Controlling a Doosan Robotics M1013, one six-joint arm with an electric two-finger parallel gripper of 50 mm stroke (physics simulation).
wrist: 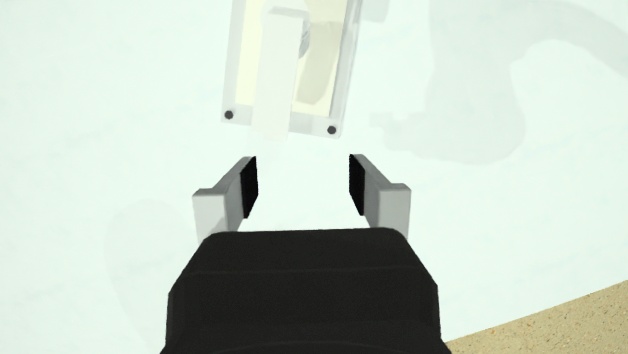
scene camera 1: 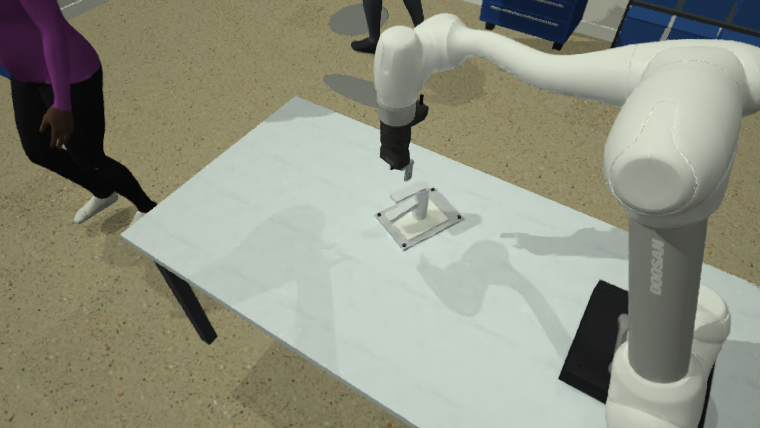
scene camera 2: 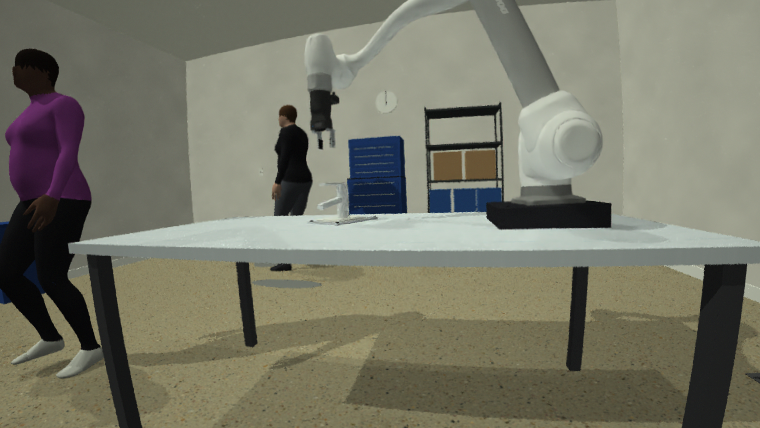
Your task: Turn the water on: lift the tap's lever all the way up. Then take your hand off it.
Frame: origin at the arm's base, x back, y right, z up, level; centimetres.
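Seen in the pictures: gripper, fingertip midpoint: [wrist: 303,174] [scene camera 1: 400,173] [scene camera 2: 326,148]; arm's base at its link origin: [scene camera 2: 546,202].
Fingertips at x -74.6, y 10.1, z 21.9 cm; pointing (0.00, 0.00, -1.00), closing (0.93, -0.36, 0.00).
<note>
Pixels of each thing's top centre, then the offset from my fingertips to it. "spot": a spot on its surface instead. Level surfaces: height alone.
- white tap at a spot on its surface: [scene camera 1: 421,208] [scene camera 2: 344,203] spot: dz -21.1, dx +3.9, dy +8.9 cm
- sloping spout at its top centre: [scene camera 1: 402,205] [scene camera 2: 330,197] dz -18.5, dx -0.9, dy +5.0 cm
- white table at its surface level: dz -28.4 cm
The white tap [scene camera 1: 421,208] [scene camera 2: 343,206] stands upright on a grey-rimmed plate [scene camera 1: 391,231] [scene camera 2: 363,219] [wrist: 312,125] on the table. Its flat lever [scene camera 1: 408,191] [scene camera 2: 330,184] [wrist: 280,75] lies about level on top, above the sloping spout [scene camera 1: 401,210] [scene camera 2: 330,203]. My gripper [scene camera 1: 400,171] [scene camera 2: 326,144] [wrist: 303,174] is open and empty, pointing down. It hangs well above the tap, touching nothing. In the wrist view the lever's free end lies ahead of the fingers, left of the middle of the gap. The far part of the plate is cut off there.
The white table [scene camera 1: 239,175] [scene camera 2: 212,233] carries the arm's black base block [scene camera 1: 590,340] [scene camera 2: 547,215] at the right. A person in purple [scene camera 1: 53,42] [scene camera 2: 45,143] stands at the table's left end. Another in black [scene camera 2: 293,154] stands behind it, near blue cabinets [scene camera 2: 376,159].
</note>
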